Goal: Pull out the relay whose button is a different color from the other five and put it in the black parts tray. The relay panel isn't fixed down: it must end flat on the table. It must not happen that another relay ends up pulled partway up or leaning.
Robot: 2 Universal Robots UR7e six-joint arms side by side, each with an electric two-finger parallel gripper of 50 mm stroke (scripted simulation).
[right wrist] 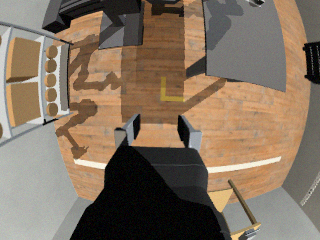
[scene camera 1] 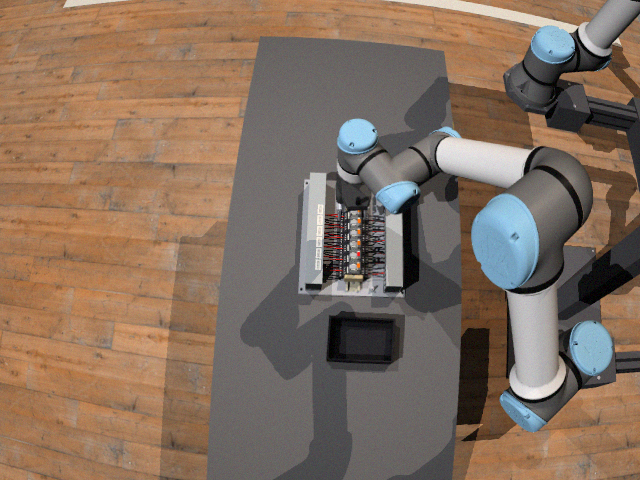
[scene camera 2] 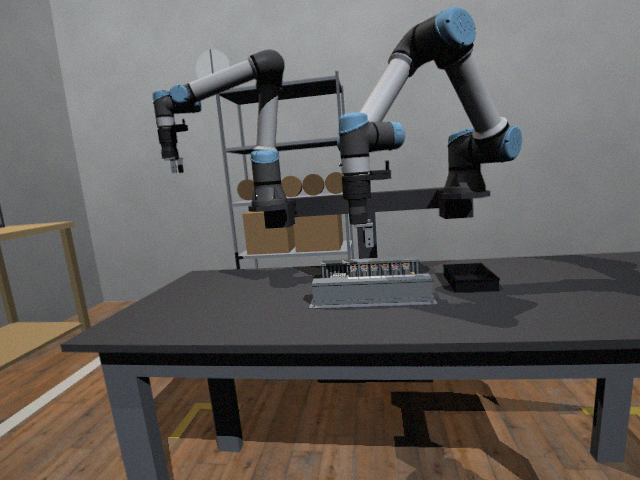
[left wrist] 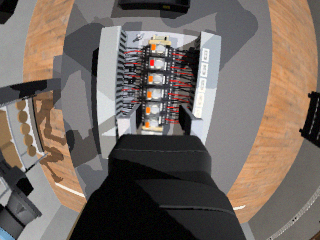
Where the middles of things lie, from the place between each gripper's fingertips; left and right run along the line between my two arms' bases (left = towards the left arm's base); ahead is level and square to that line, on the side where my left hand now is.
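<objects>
The black parts tray (scene camera 1: 367, 340) is 280 mm to the left of my left hand, 130 mm below it and 60 mm behind it. My left gripper (scene camera 2: 368, 244) is 120 mm above the relay panel (scene camera 1: 333, 240) and 20 mm past it. Going by their middles, of the things named here the relay panel is the nearest to my left gripper.
As for my right hand, the black parts tray is 1120 mm to the left of it, 430 mm ahead of it and 400 mm below it. My right gripper is 840 mm to the right of the relay panel, 470 mm short of it and 380 mm above it. By its middle, the relay panel is nearer to my left gripper than to my right gripper.
</objects>
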